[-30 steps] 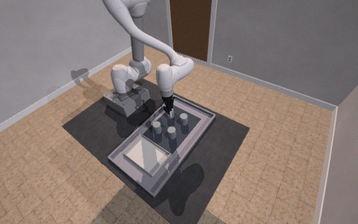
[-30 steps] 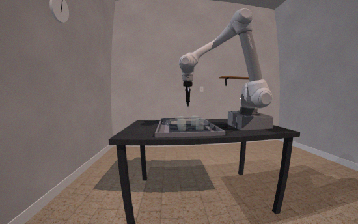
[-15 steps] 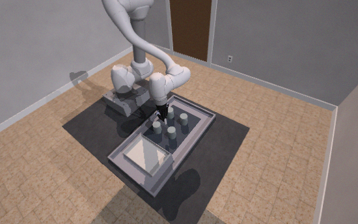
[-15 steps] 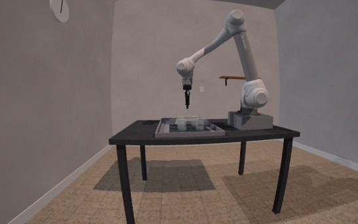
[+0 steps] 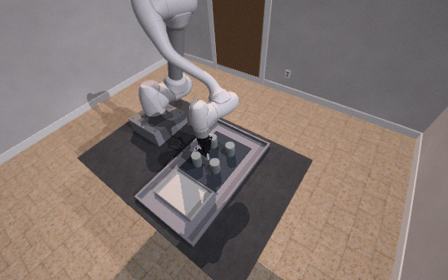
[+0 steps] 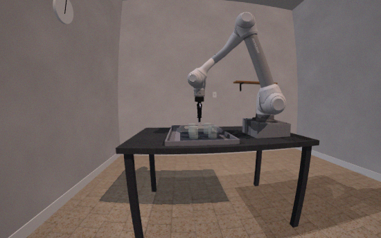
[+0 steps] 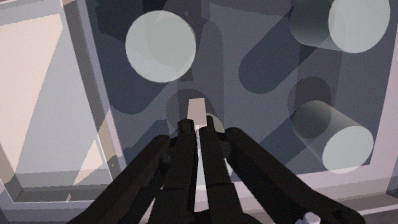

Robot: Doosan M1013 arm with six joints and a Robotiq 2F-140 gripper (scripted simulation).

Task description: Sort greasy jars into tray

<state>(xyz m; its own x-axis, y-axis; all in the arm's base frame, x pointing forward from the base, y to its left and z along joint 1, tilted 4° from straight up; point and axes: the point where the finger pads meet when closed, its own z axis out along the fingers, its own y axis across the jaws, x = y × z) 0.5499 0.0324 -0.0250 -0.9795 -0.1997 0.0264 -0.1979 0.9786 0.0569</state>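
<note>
Right now the dark drying mat is 110 mm below my hand, 80 mm to the left of it and 10 mm behind it. Round my hand: tray 240 mm to the right, 100 mm below, 50 mm ahead.
</note>
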